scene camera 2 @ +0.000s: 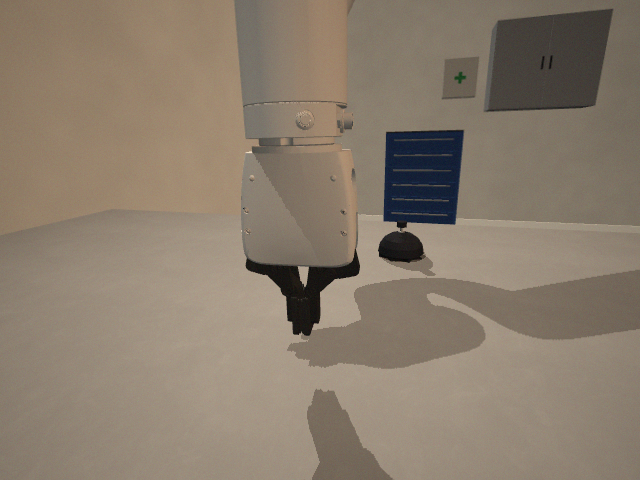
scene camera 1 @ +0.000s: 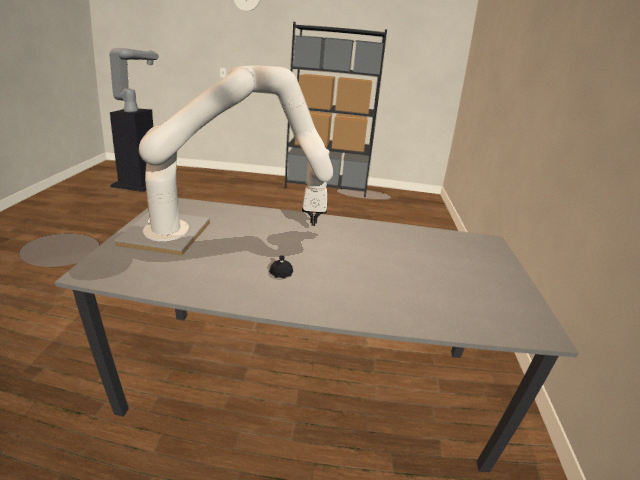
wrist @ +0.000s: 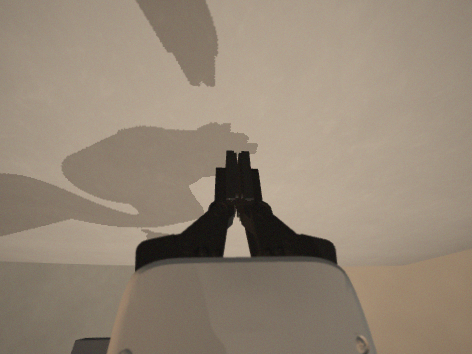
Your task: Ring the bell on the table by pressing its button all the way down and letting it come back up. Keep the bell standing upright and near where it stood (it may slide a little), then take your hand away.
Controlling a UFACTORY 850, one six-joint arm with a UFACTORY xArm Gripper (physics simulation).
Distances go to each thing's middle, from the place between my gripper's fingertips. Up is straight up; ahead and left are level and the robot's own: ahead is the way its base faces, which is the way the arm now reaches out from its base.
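The black dome-shaped bell [scene camera 2: 403, 246] is 360 mm to the right of my hand, and it's also 40 mm behind it and 10 mm below it.
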